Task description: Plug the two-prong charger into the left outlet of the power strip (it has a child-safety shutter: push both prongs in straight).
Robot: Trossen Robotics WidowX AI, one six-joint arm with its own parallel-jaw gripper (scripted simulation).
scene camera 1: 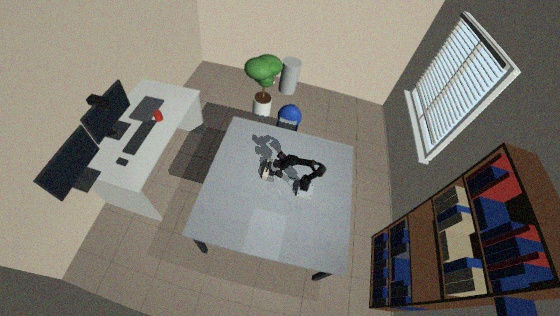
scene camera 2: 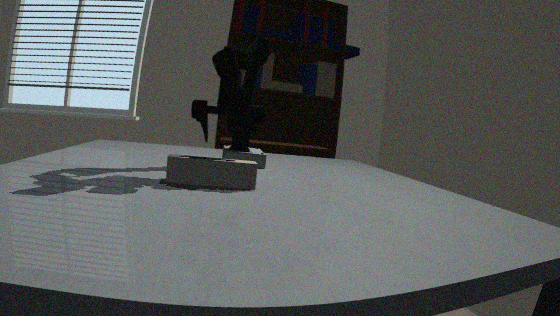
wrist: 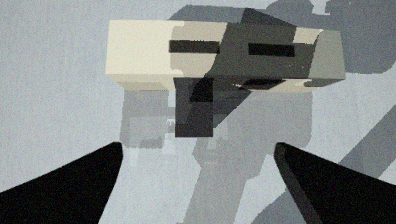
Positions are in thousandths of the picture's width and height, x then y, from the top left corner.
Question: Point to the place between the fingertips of the gripper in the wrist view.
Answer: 506,667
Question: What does the gripper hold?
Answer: Nothing.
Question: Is the gripper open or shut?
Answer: Open.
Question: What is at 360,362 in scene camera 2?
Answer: The gripper.
